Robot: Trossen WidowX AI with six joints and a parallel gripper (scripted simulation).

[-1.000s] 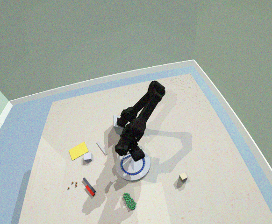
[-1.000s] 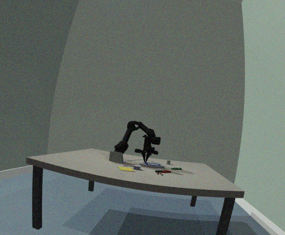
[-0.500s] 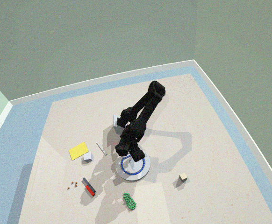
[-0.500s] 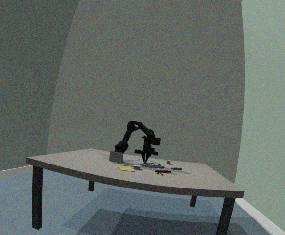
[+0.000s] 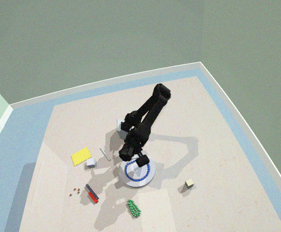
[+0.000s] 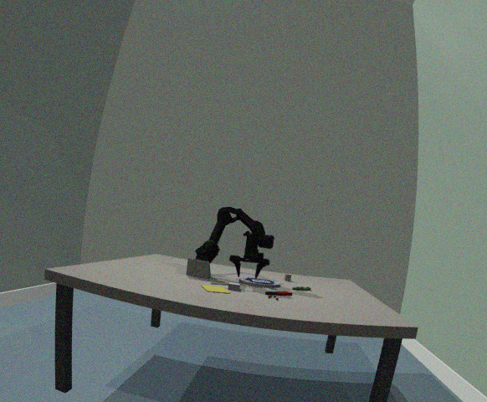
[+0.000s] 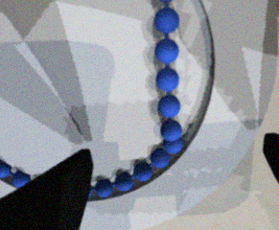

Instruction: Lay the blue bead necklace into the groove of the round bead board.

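Right now my gripper tip is 60 mm short of the round bead board, 10 mm to the left of it and 10 mm above it. The rest, counted from my gripper tip: white cube: 290 mm to the right, 10 mm below, 10 mm behind; then cream cube: 250 mm to the left, 180 mm ahead; then stick: 210 mm to the right, 70 mm behind, 20 mm below.
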